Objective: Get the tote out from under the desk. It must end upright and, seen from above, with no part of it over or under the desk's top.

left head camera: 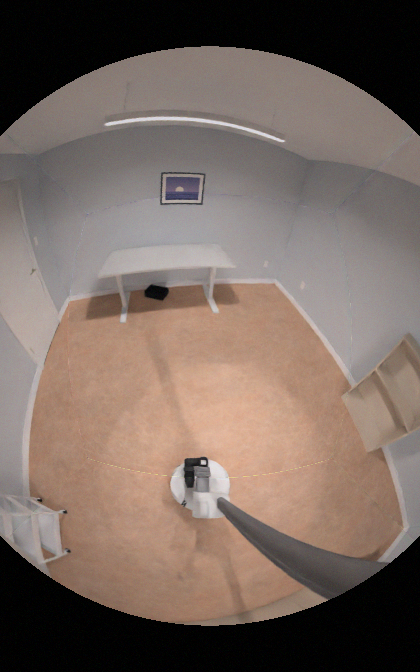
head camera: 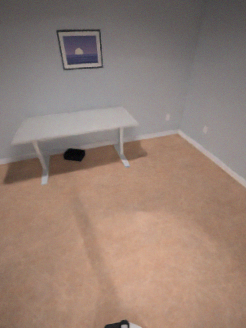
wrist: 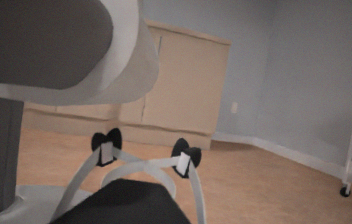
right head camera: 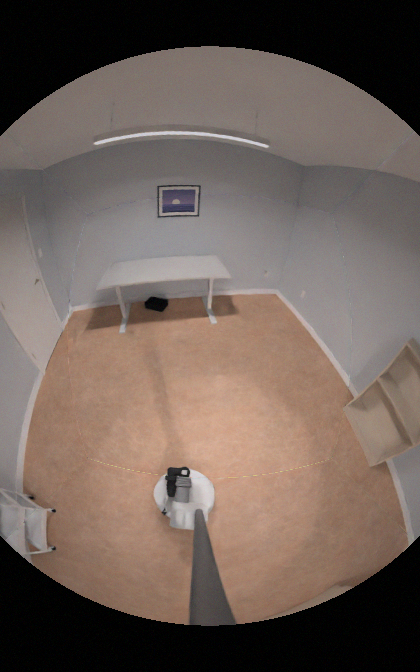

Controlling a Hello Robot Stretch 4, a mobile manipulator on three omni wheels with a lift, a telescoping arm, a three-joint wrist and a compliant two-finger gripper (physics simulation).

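Frame: origin at the robot's base, x ahead, y left, z up, level; millimetres.
Seen in the pictures: gripper, between the fingertips: (wrist: 147, 145).
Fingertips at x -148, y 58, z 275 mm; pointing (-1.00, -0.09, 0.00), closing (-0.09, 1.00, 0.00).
A point is followed by its place in that frame.
A small black tote (head camera: 74, 154) @(x 2391, y 787, z -21 mm) (left head camera: 156, 292) (right head camera: 156, 304) sits on the floor under the white desk (head camera: 75, 123) @(x 2070, y 566, z 693 mm) (left head camera: 165, 258) (right head camera: 165, 270), between its two legs and nearer the left one. It is too small in view to make out its opening or handles. My gripper (wrist: 147, 145) @(x -148, y 58, z 275 mm) is open and empty in the wrist view, its two black fingertips apart over the floor. It is folded in by my base, across the room from the desk and the tote.
A beige shelf unit (left head camera: 361, 426) (right head camera: 364, 440) stands at the right wall. A white wheeled cart (left head camera: 57, 532) (right head camera: 42, 531) is at the lower left. A beige cabinet (wrist: 187, 82) @(x -1556, y 133, z 490 mm) stands behind the gripper in the wrist view. The desk's T-shaped feet rest on the floor beside the tote.
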